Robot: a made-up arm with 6 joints. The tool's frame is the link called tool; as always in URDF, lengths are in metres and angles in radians.
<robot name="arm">
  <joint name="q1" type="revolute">
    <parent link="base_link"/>
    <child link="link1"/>
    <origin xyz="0 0 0.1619" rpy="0 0 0"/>
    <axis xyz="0 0 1"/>
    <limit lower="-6.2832" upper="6.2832" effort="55" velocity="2.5"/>
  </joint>
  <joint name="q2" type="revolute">
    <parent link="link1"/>
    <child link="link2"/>
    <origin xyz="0 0.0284 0" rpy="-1.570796 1.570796 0"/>
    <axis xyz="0 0 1"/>
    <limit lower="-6.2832" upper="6.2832" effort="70" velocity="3"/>
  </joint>
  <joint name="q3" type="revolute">
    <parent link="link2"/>
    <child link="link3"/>
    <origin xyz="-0.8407 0 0" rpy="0 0 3.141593"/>
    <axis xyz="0 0 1"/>
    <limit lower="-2.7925" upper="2.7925" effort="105" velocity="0.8"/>
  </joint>
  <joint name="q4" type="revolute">
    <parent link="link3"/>
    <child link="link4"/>
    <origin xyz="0.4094 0 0" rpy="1.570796 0 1.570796"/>
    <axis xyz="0 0 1"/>
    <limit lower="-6.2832" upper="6.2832" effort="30" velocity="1.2"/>
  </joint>
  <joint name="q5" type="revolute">
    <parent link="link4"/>
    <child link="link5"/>
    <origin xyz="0 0 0" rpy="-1.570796 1.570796 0"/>
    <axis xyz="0 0 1"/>
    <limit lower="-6.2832" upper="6.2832" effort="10" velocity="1.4"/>
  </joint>
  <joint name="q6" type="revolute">
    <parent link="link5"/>
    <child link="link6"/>
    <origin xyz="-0.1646 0 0" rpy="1.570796 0 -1.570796"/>
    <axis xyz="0 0 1"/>
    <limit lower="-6.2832" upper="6.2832" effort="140" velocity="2.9"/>
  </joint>
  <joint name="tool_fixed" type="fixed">
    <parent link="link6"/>
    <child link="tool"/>
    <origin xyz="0 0 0" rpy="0 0 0"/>
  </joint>
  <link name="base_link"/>
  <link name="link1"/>
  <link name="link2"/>
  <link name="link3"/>
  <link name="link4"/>
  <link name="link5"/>
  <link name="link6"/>
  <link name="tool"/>
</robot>
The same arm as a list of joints. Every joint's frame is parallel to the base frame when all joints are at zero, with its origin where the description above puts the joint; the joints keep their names.
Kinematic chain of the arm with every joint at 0, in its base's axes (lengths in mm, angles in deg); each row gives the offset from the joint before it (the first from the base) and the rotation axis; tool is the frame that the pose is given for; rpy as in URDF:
q1: xyz 0 0 161.9 axis +z
q2: xyz 0 28.4 0 axis +y
q3: xyz 0 0 840.7 axis +y
q4: xyz 0 0 409.4 axis +z
q5: xyz 0 0 0 axis +y
q6: xyz 0 0 164.6 axis +z
tool: xyz 0 0 0 rpy 0 0 0
Joint limits (deg, base to tool): -360..360 -360..360 -160..160 -360..360 -360..360 -360..360

